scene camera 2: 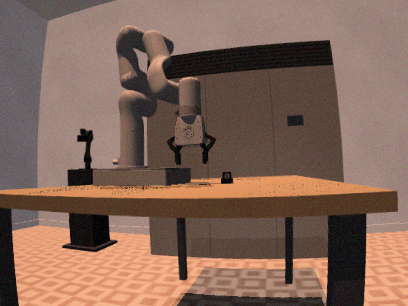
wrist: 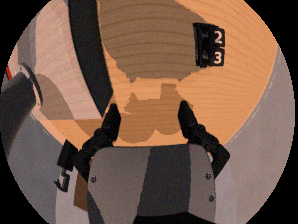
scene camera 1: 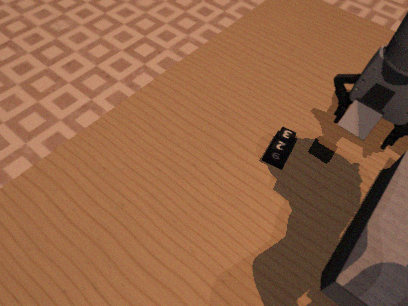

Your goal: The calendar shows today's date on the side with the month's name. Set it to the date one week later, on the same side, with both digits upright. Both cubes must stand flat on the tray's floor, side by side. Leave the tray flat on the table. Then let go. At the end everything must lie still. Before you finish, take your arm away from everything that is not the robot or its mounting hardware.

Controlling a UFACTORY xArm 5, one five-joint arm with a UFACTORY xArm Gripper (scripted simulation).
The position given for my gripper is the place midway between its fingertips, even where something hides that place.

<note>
In view: my gripper (scene camera 1: 360, 131).
My gripper shows as well in the wrist view (wrist: 148, 109).
</note>
